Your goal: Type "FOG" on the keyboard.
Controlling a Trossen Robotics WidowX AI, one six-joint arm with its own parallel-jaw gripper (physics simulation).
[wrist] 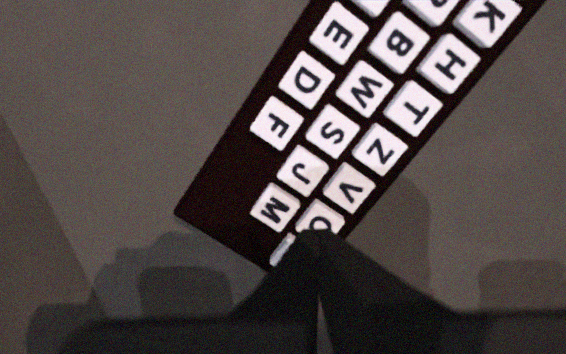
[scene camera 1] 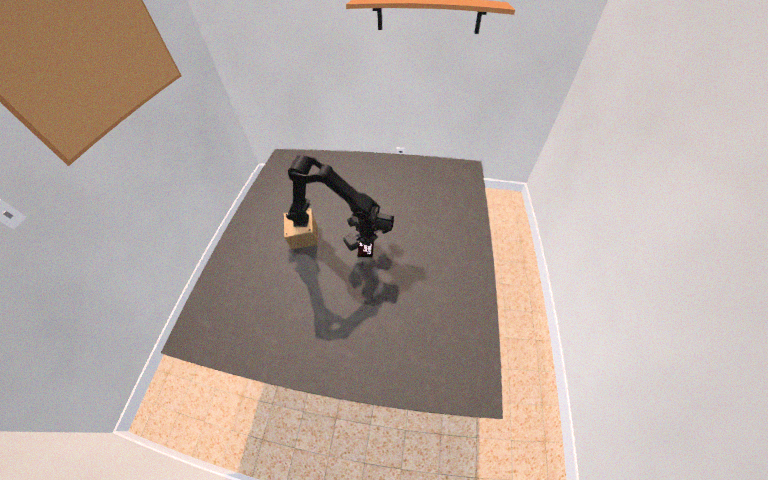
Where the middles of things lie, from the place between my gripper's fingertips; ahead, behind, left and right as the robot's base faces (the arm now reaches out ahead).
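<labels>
With the keyboard at (wrist: 372, 91), my hand is 30 mm above it, 60 mm to the right of it and 10 mm past it.
</labels>
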